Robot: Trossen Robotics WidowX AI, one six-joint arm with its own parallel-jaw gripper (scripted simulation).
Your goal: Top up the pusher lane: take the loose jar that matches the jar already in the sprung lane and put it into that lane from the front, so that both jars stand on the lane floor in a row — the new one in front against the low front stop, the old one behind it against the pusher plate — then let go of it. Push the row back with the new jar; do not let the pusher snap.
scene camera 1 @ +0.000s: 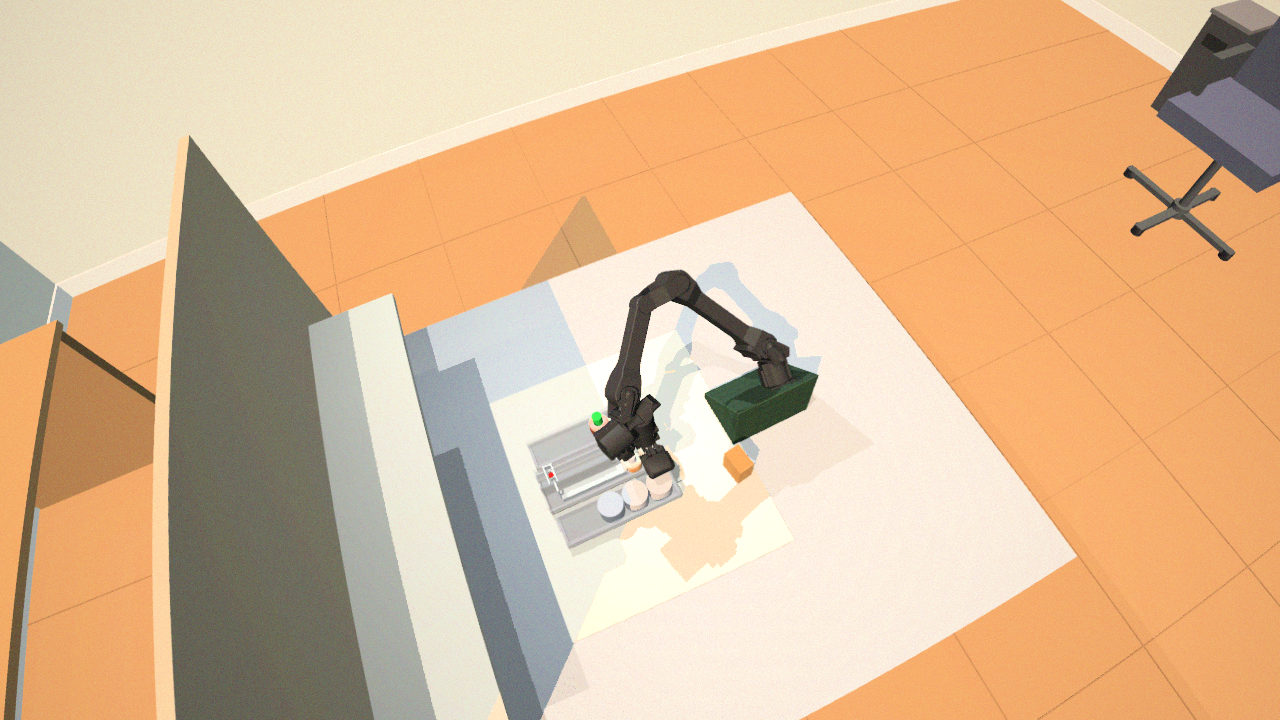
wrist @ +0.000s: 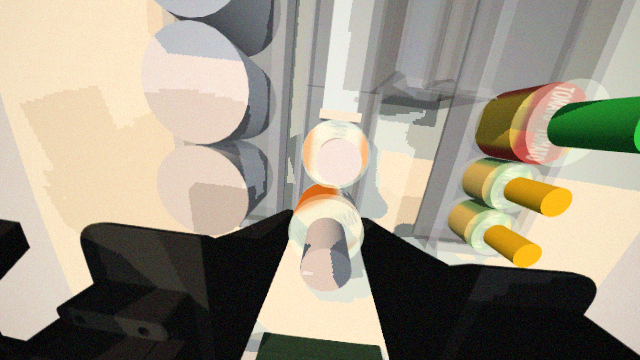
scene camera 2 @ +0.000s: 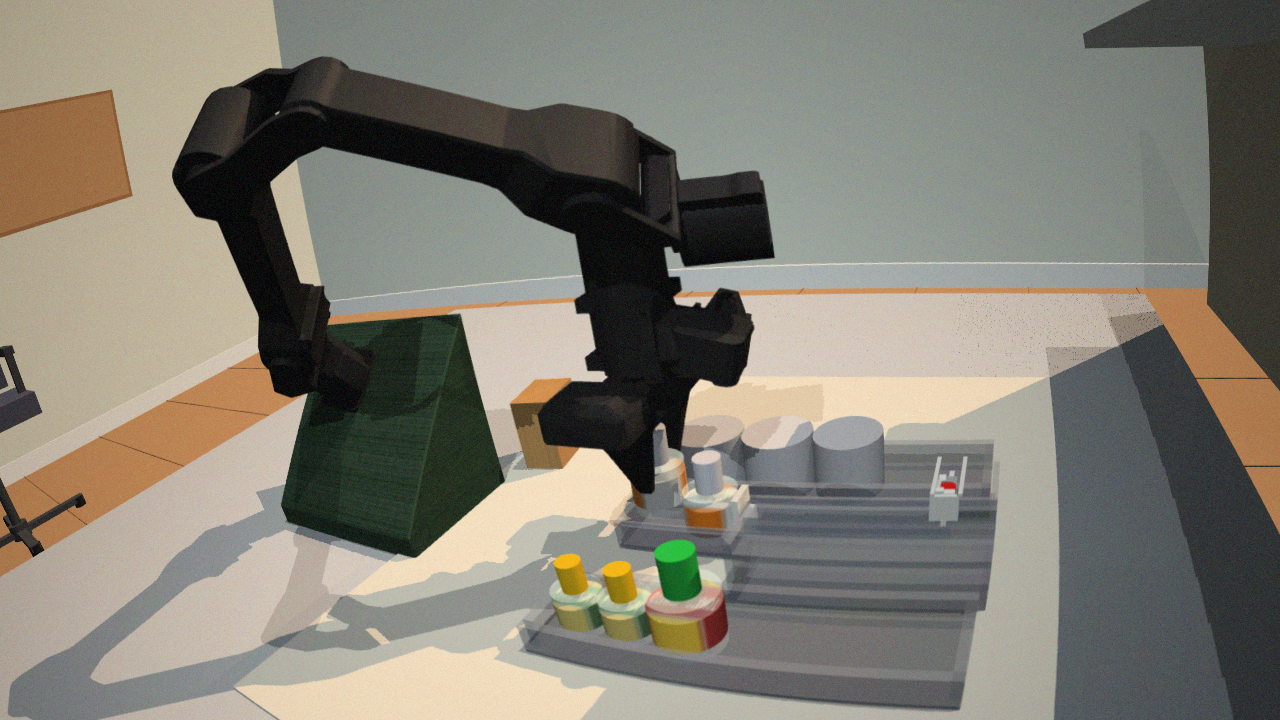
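My gripper (scene camera 2: 659, 477), (scene camera 1: 647, 451), (wrist: 326, 220). Sprung lane (scene camera 2: 856, 543), (wrist: 435, 62).
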